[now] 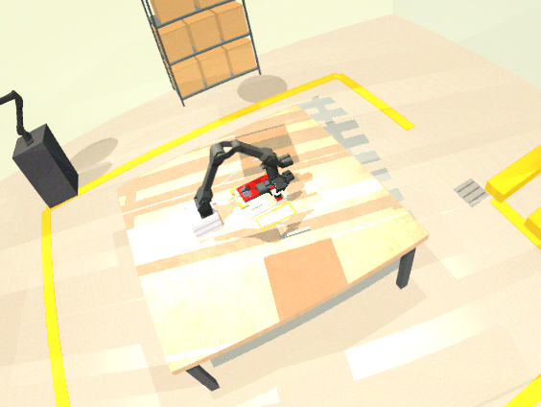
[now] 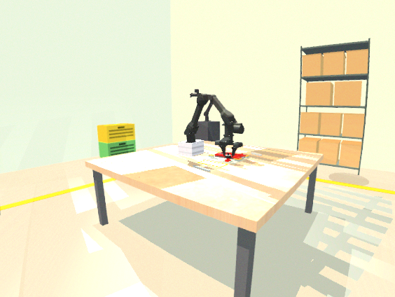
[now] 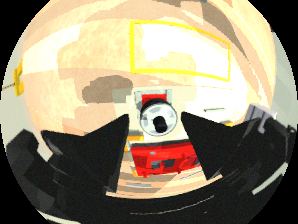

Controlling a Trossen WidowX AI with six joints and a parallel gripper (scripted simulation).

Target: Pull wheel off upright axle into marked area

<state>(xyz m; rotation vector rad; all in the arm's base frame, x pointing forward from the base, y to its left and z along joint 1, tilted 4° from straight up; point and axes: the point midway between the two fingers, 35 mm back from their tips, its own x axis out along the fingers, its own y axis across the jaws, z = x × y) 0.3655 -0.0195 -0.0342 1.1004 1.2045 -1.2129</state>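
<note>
Right now the wheel is right at my gripper tip.
</note>
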